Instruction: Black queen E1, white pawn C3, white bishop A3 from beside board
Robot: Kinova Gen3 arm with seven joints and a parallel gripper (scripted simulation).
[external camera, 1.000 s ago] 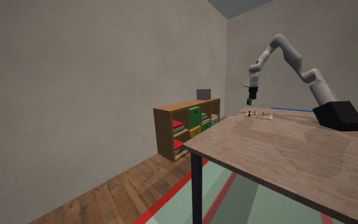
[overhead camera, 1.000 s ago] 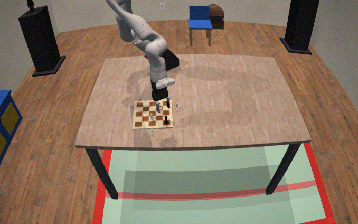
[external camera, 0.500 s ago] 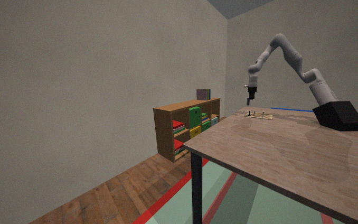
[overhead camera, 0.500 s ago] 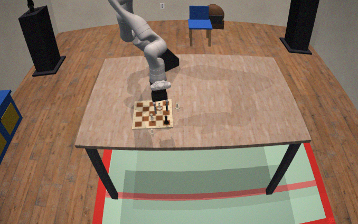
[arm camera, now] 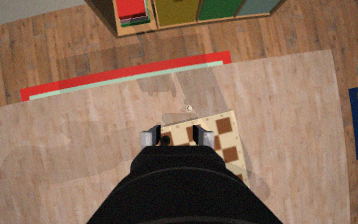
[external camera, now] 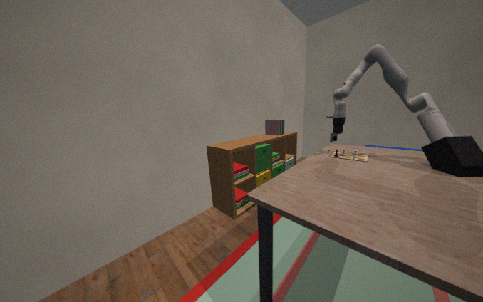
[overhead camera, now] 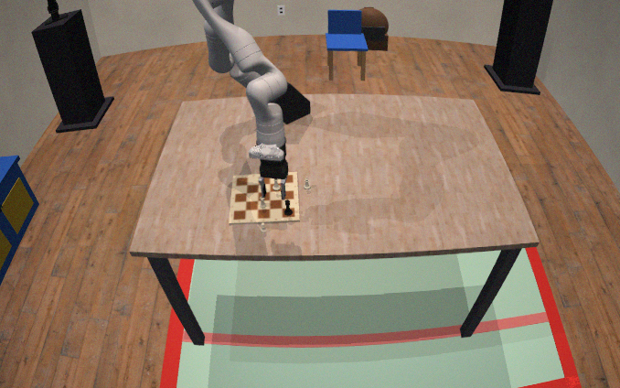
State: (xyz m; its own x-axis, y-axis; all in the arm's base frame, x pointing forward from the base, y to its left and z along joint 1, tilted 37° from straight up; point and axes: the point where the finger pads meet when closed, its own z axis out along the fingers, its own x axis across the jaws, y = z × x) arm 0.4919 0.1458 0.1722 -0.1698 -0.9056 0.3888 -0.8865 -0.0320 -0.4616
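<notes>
Right now the white pawn is 12 cm below my hand, 4 cm to the right of it and 3 cm ahead of it. Round my hand: black queen: 10 cm below, 3 cm to the left, 3 cm behind; then chessboard: 13 cm below, 11 cm behind, 4 cm to the right.
</notes>
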